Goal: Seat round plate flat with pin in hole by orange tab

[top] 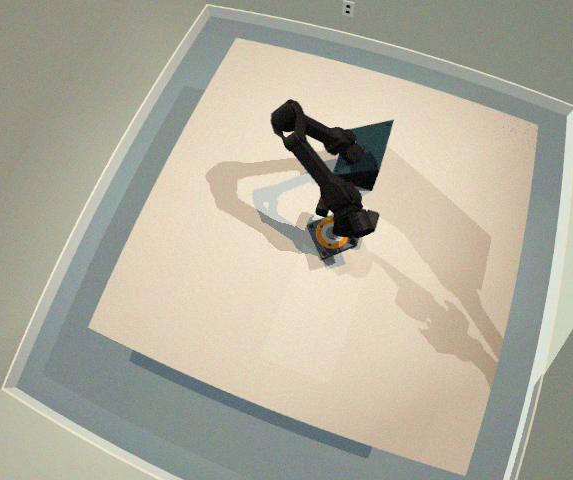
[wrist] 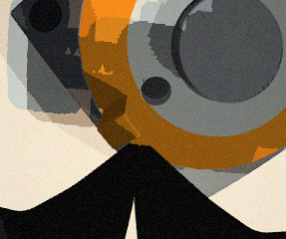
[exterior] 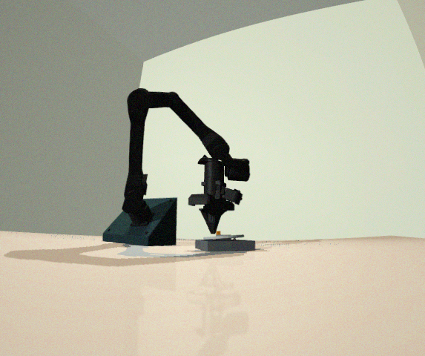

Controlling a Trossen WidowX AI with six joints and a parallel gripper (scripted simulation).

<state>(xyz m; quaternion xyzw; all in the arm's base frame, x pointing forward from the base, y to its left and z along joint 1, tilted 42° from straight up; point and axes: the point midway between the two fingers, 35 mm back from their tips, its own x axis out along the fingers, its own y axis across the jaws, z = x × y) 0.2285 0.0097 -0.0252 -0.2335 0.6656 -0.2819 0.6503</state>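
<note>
Right now my gripper tip is 4 cm short of the base, 3 cm to the left of it and 2 cm above it.
</note>
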